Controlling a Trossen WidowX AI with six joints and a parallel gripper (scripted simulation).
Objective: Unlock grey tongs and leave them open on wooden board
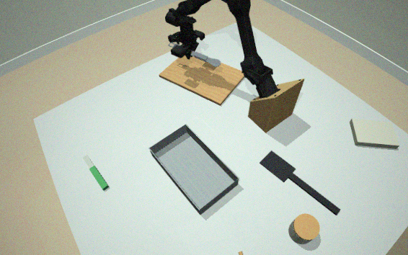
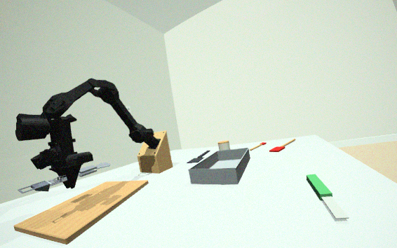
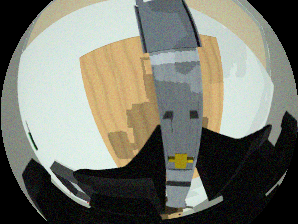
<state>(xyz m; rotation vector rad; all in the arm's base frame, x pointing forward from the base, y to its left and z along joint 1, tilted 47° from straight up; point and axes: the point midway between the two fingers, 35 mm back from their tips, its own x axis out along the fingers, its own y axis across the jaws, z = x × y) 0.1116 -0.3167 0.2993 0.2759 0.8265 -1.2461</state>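
The wooden board is 7 cm below my gripper tip, 6 cm to the left of it and 3 cm behind it. From my gripper tip the other things lie so: black spatula: 72 cm to the left, 8 cm below, 2 cm behind; then yellow lock piece: 4 cm above, 1 cm to the left; then roasting tin: 48 cm to the left, 27 cm ahead, 5 cm below.
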